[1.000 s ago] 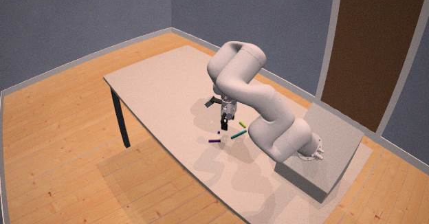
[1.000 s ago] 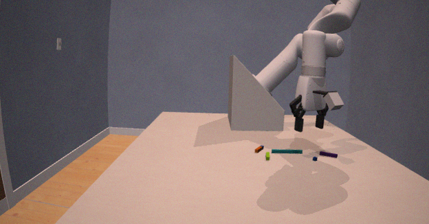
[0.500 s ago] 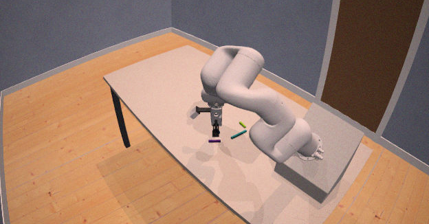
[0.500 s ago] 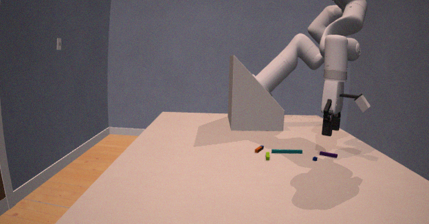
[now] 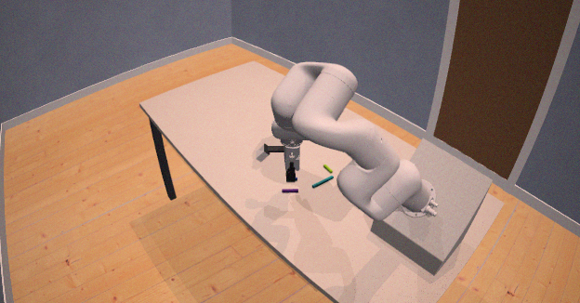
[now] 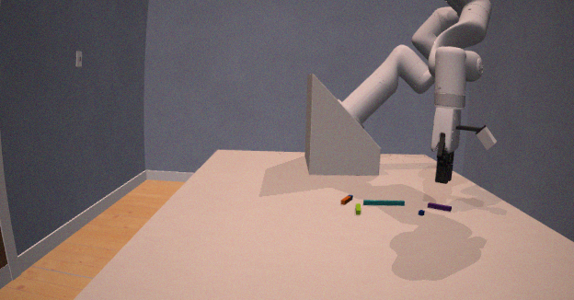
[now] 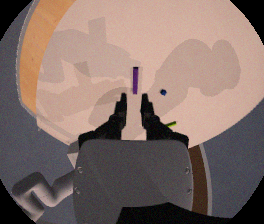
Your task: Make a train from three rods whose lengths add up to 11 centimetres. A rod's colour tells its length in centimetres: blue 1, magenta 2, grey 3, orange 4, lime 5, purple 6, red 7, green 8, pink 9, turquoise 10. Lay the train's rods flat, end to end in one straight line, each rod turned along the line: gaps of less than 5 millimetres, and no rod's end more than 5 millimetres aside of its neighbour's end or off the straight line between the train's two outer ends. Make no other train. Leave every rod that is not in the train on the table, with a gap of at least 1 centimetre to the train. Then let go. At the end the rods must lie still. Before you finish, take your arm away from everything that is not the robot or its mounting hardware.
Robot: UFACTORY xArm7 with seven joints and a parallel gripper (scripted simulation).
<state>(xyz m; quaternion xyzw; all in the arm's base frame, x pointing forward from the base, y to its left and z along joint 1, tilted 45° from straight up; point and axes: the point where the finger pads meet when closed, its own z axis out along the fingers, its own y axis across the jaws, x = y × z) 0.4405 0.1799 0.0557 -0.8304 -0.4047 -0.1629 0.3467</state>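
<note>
My hand is 80 mm above the purple rod. From my hand the other things lie so: turquoise rod (130 mm to the right, 80 mm below, 40 mm behind); then orange rod (220 mm to the right, 80 mm below, 60 mm behind); then lime rod (200 mm to the right, 80 mm below).
</note>
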